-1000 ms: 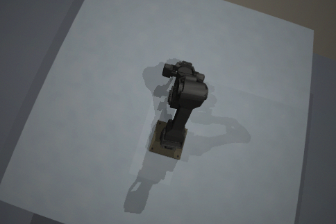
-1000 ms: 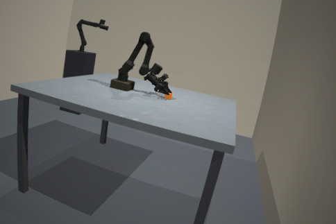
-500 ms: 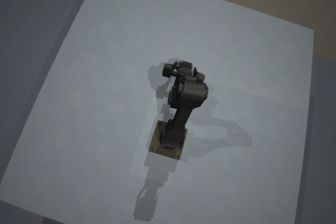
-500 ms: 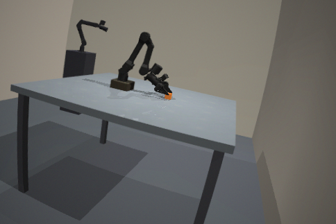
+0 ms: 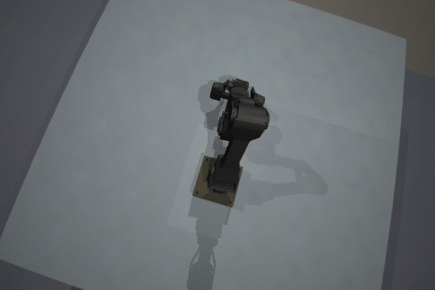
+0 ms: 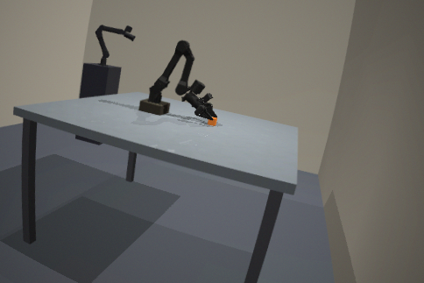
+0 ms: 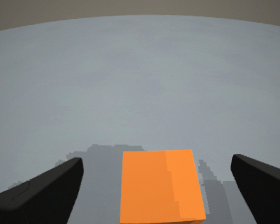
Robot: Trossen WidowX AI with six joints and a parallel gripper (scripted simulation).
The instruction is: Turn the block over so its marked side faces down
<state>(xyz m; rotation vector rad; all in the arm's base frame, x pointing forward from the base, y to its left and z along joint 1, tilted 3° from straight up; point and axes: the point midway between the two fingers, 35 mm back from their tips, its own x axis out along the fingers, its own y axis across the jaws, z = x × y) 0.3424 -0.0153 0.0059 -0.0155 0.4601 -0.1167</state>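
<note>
The orange block lies 20 mm below my gripper tip and 20 mm behind it.
</note>
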